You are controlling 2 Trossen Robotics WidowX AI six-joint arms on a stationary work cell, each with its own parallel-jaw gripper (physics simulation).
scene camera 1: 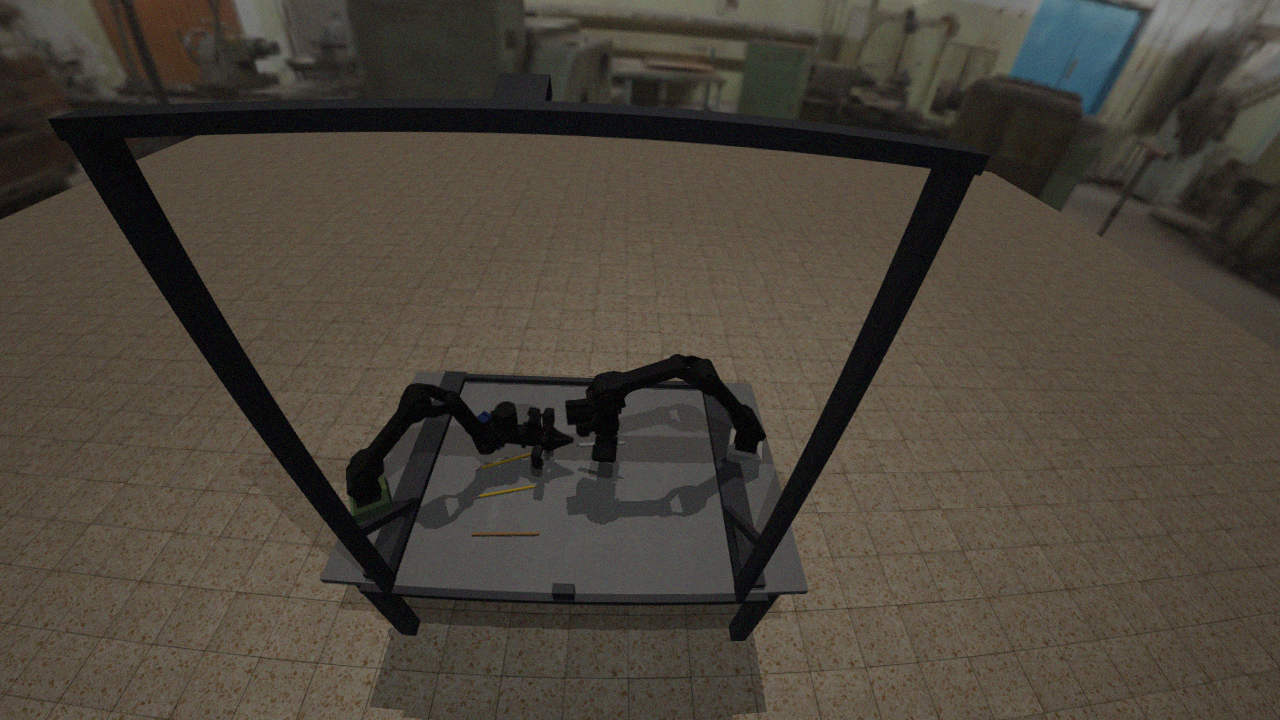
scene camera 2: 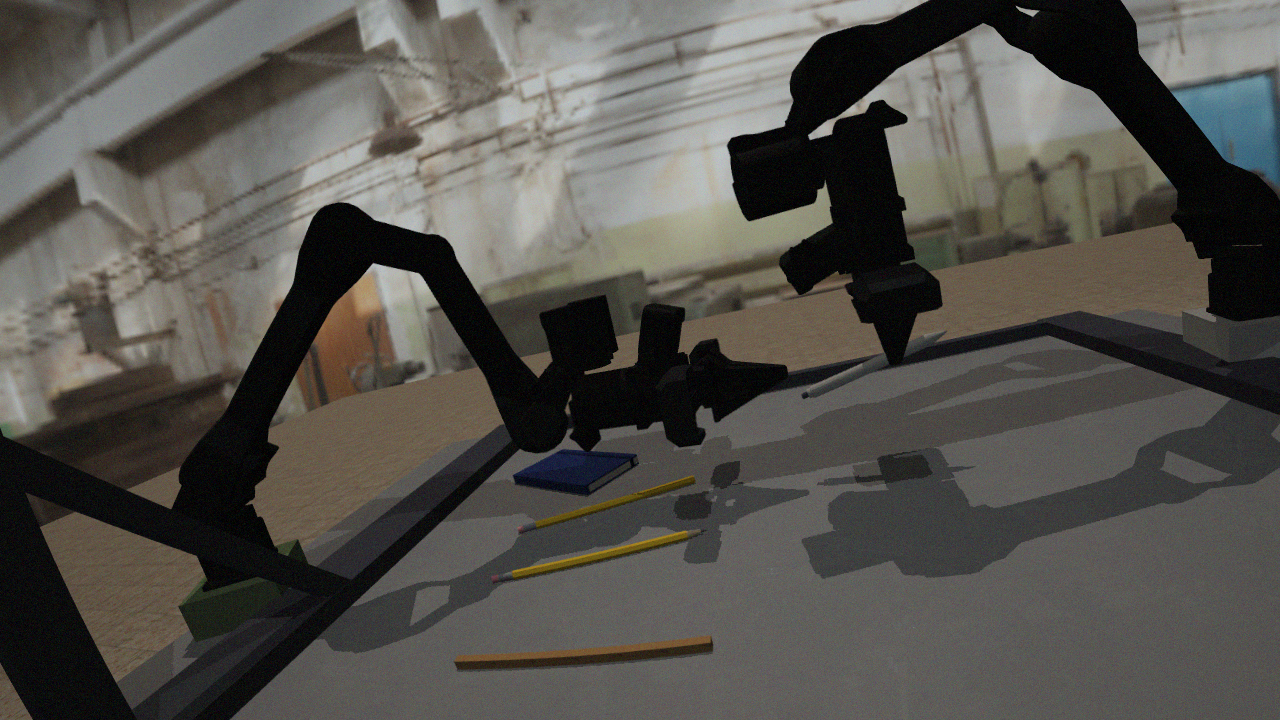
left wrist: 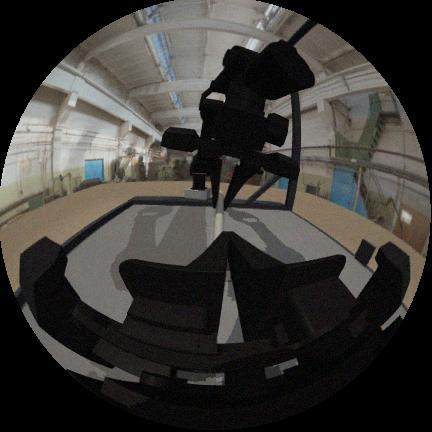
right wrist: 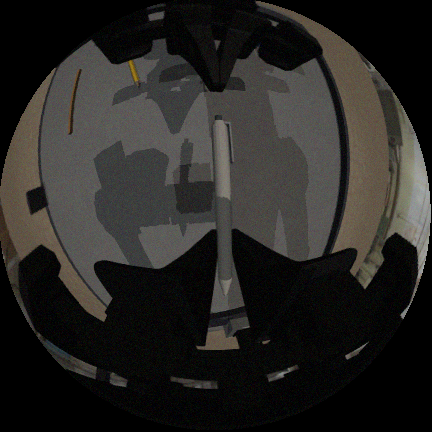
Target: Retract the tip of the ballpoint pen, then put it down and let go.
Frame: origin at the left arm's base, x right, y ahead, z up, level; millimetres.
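Where they show: left gripper, fingertip midpoint: (scene camera 1: pixel 573 440) (scene camera 2: pixel 787 371) (left wrist: pixel 226 236) (right wrist: pixel 217 88); right gripper, fingertip midpoint: (scene camera 1: pixel 608 444) (scene camera 2: pixel 894 361) (left wrist: pixel 218 208) (right wrist: pixel 223 234); left arm's base, link origin: (scene camera 1: pixel 368 494); right arm's base, link origin: (scene camera 1: pixel 746 443) (scene camera 2: pixel 1250 311) (left wrist: pixel 198 188) (right wrist: pixel 243 331).
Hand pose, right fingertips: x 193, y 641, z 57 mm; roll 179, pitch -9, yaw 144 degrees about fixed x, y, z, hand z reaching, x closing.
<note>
Each offset is from my right fingertips to the top centre of the thing. Level surfaces: height alone.
A white and grey ballpoint pen @(dx -12, dy -15, dz +24 mm) (scene camera 1: pixel 586 443) (scene camera 2: pixel 841 376) (left wrist: pixel 219 220) (right wrist: pixel 222 175) is held nearly level above the table. My right gripper (scene camera 2: pixel 895 360) (left wrist: pixel 218 208) (right wrist: pixel 223 234) points down and is shut on the pen's grey lower part. The pen's dark button end faces my left gripper, and its cone end lies between my right fingers; I cannot tell whether a fine point sticks out. My left gripper (scene camera 1: pixel 571 439) (scene camera 2: pixel 785 369) (left wrist: pixel 226 236) (right wrist: pixel 217 88) is shut and empty, a short way from the button. Its fingertips hide the button in the left wrist view.
Two yellow pencils @(dx -154, dy -257, dz -90 mm) (scene camera 2: pixel 608 504) @(dx -53, dy -295, dz -88 mm) (scene camera 2: pixel 599 555) and a brown stick @(dx +68, dy -346, dz -90 mm) (scene camera 1: pixel 505 534) (scene camera 2: pixel 581 655) (right wrist: pixel 74 102) lie on the table @(dz -97 mm) (scene camera 1: pixel 644 555). A blue notebook @(dx -290, dy -260, dz -85 mm) (scene camera 2: pixel 572 470) lies below my left arm. Dark frame posts (scene camera 1: pixel 214 344) (scene camera 1: pixel 859 358) stand at the sides.
</note>
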